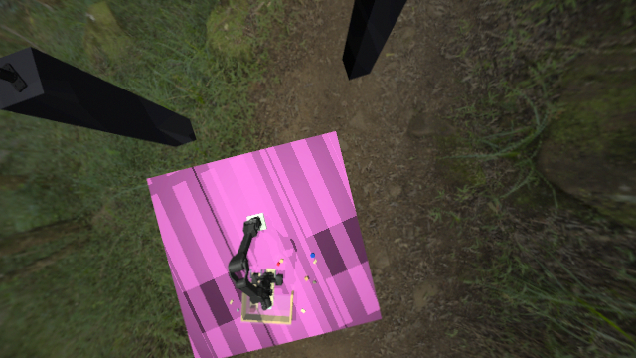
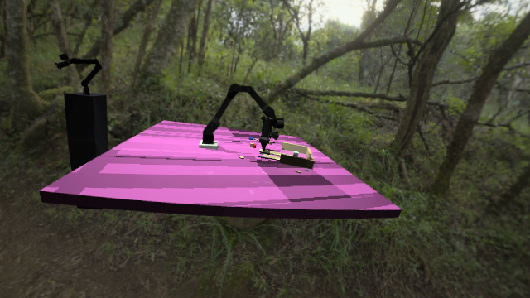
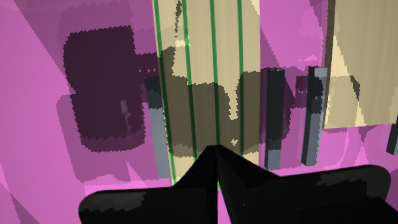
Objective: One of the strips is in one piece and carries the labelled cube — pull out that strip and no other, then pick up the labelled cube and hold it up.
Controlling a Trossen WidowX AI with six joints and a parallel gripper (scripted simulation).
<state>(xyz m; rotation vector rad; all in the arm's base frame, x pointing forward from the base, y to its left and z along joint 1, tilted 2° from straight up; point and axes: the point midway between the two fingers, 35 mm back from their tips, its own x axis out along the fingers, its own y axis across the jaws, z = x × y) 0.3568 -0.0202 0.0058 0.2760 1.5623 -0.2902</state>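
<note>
The green-striped strip is 90 mm ahead of my gripper tip and 40 mm to the right of it. Round my gripper tip: blue thing (300 mm to the left, 30 mm behind).
</note>
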